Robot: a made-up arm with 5 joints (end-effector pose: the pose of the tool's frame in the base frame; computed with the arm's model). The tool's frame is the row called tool. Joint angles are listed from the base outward.
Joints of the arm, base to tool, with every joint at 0 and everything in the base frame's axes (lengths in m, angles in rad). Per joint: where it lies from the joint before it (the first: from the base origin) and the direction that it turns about. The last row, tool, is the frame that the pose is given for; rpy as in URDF.
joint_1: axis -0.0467 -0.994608 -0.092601 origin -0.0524 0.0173 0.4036
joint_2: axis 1 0 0 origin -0.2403 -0.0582 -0.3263
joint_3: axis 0 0 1 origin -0.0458 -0.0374 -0.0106
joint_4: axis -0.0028 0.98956 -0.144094 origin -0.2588 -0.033 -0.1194
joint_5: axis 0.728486 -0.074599 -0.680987 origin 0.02 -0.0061 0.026
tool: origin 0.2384 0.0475 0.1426 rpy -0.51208 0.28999 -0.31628
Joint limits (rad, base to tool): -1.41..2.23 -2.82..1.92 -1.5..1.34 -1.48..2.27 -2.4..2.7
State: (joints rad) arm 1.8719 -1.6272 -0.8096 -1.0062 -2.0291
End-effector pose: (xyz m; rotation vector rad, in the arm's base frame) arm 0.4698 -0.3764 0.2647 0.9466 -1.0863 1.8944
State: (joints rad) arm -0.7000 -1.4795 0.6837 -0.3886 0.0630
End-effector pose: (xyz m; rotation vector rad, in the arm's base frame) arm -0.4719 0.0534 0.4587 -1.5470 0.6051 1.0917
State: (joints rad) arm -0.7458 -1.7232 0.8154 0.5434 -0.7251
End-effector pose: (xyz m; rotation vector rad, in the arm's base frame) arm -0.5844 -0.2365 0.4180 2.1403 -1.1293 -1.4782
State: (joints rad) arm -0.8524 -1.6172 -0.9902 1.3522 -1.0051
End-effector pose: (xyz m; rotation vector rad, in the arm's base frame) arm -0.5587 -0.3637 0.2122 -1.8760 1.8769 -0.4206
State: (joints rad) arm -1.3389 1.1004 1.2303 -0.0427 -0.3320
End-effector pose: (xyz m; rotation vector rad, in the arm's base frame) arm -0.4690 -0.1291 0.6812 0.7387 0.5053 0.5882
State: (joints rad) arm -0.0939 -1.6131 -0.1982 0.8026 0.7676
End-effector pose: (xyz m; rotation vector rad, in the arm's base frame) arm -0.3982 -0.2074 0.3658 -1.2266 0.2121 -1.6437
